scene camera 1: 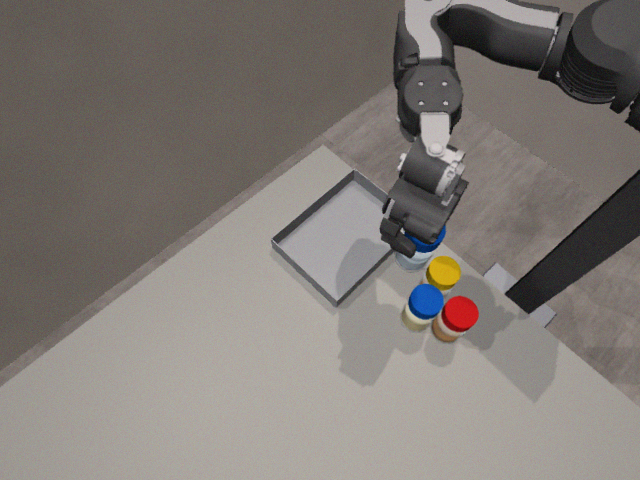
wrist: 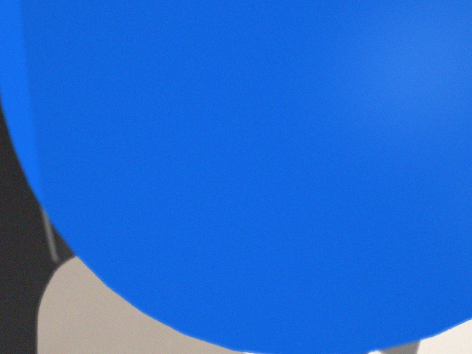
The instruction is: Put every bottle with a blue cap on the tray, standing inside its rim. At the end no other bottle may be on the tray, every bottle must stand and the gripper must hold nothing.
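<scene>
My gripper is shut on a blue-capped bottle with a clear, pale blue body; the bottle is close to upright and appears raised, beside the tray's right edge. Its cap fills most of the wrist view, and the far finger is hidden in the scene view. A second blue-capped bottle, with a pale yellow body, stands in front of the yellow-capped bottle and left of the red-capped bottle. The grey tray shows no bottle on its visible part; its right corner is hidden behind the gripper.
The yellow-capped and red-capped bottles stand close to the second blue-capped bottle, near the table's right edge. The table extends to the front and left. A dark post rises beyond the right edge. The arm reaches in from the upper right.
</scene>
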